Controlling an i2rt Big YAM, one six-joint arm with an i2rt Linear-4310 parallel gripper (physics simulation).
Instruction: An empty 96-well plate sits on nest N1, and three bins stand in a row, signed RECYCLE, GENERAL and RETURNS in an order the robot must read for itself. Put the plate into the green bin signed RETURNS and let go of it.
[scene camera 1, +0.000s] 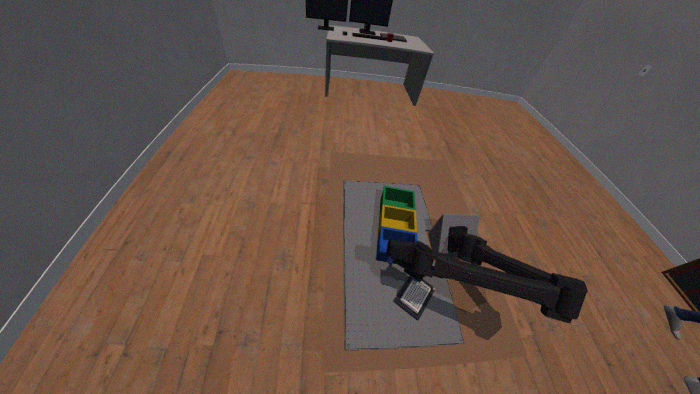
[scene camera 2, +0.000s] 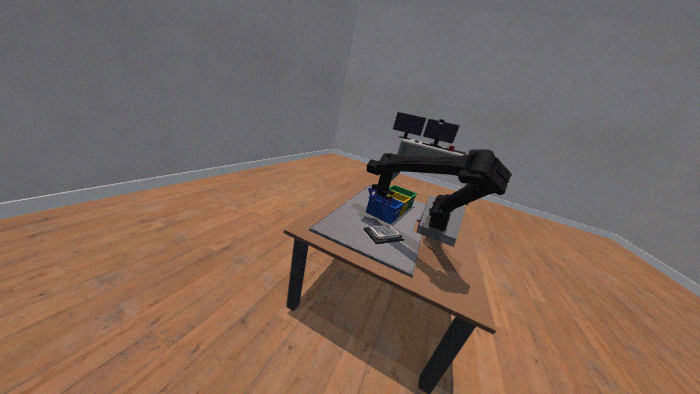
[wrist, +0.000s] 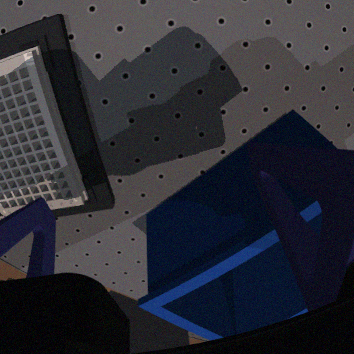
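Note:
The 96-well plate sits flat on the dark nest, turned at an angle on the grey board. My gripper is open, with nothing between its fingers. It hangs over the blue bin's near side, away from the plate. In the wrist view the left finger overlaps the plate's lower corner and the right finger overlaps the blue bin. The green bin stands at the far end of the row. No sign lettering is readable.
The yellow bin stands in the middle of the row. The blue bin stands nearest the plate. The arm's base stands on a grey block beside the board. A desk with two monitors stands far behind.

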